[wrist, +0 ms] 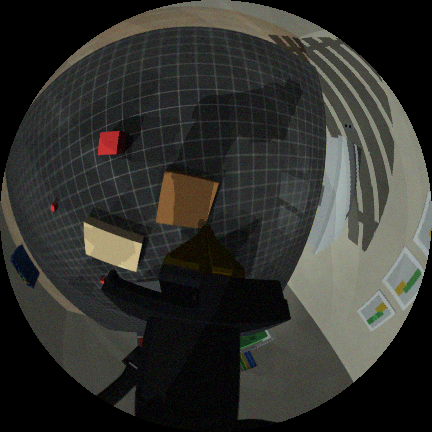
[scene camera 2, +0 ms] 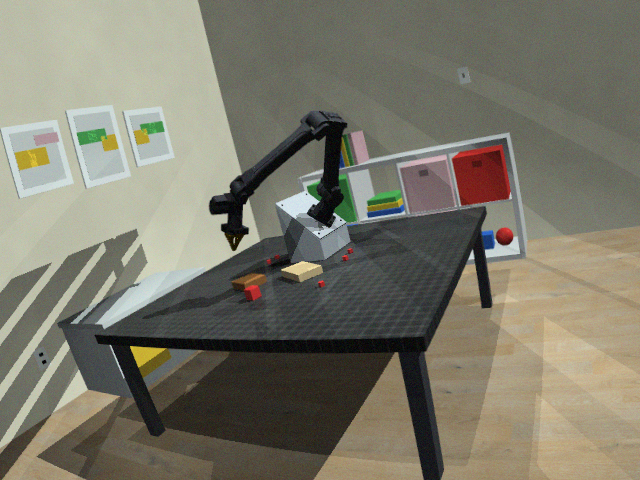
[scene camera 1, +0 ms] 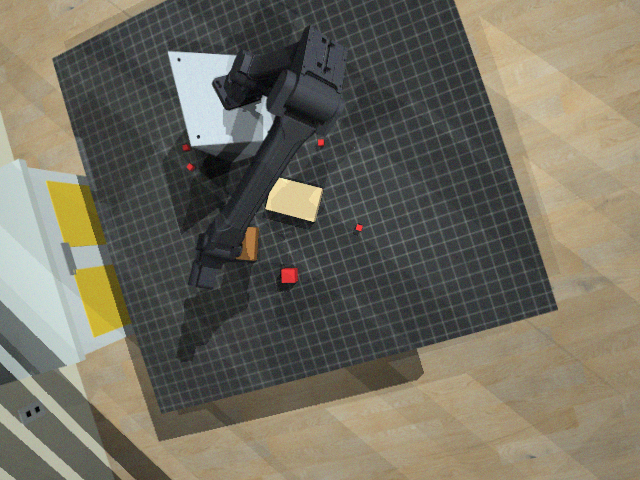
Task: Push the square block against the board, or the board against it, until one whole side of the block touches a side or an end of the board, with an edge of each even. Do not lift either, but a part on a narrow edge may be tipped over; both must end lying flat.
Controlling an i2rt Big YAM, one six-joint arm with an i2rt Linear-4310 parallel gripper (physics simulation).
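Places are measured from the arm's base along level axes (x ahead, y left, z up), in metres.
Pixels of known places: gripper, fingertip midpoint: (wrist: 205, 229) (scene camera 2: 234, 250); arm's base at its link origin: (scene camera 2: 320, 216) (scene camera 1: 236, 91).
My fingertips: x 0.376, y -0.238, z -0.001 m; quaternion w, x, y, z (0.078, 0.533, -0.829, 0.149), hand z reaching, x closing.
Observation:
For each thing: its top centre in the pictures, then the offset to it from my fingertips.
- square block at its top centre: (wrist: 185, 202) (scene camera 1: 239, 242) (scene camera 2: 248, 278) dx -0.017, dy +0.014, dz -0.124 m
- board at its top centre: (wrist: 109, 249) (scene camera 1: 293, 198) (scene camera 2: 300, 267) dx -0.063, dy +0.228, dz -0.124 m
- red cube at its top centre: (wrist: 107, 142) (scene camera 1: 288, 276) (scene camera 2: 251, 287) dx +0.139, dy +0.114, dz -0.114 m
The square block (scene camera 1: 251, 243) (scene camera 2: 249, 281) (wrist: 186, 200) is orange-brown and lies flat; the arm hides its left part in scene camera 1. The board (scene camera 1: 294, 200) (scene camera 2: 302, 271) (wrist: 113, 246) is a pale cream rectangle, lying flat. The two are apart, with a gap of table between them, and are turned at somewhat different angles. My gripper (scene camera 2: 234, 248) (wrist: 205, 229) is shut and empty, pointing down well above the table. In the wrist view its tips overlap the block's near edge, but they stand above it. In scene camera 1 the fingers are hidden under the wrist.
A red cube (scene camera 1: 288, 275) (scene camera 2: 252, 292) (wrist: 109, 143) stands near the block, on the side away from the robot base. Several tiny red cubes (scene camera 1: 358, 227) (scene camera 2: 321, 284) (wrist: 54, 207) lie around the board and base. The pale base box (scene camera 1: 199, 103) (scene camera 2: 305, 237) stands behind the board.

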